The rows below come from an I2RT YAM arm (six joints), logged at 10 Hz.
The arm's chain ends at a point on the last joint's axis. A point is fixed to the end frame.
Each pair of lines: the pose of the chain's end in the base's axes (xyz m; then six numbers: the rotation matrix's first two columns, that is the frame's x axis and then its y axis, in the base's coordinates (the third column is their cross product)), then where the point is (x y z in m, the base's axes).
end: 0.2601, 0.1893, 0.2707, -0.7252, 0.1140, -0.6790, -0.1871, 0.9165, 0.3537
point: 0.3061 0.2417 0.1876
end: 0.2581, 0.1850, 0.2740, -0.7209, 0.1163, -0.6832, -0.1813, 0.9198, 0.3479
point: 0.3049 0.2365 0.1909
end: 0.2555, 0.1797, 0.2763, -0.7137, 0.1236, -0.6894, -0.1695, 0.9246, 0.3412
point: 0.3038 0.2300 0.1933
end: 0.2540, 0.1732, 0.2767, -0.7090, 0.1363, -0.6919, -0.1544, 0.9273, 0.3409
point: 0.3035 0.2227 0.1939
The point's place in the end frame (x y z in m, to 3 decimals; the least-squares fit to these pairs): 0.029 0.010 0.104
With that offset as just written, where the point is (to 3 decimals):
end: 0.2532, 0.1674, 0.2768, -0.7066, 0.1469, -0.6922, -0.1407, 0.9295, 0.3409
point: 0.303 0.216 0.194
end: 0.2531, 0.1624, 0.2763, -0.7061, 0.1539, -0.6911, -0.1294, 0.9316, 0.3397
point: 0.304 0.210 0.193
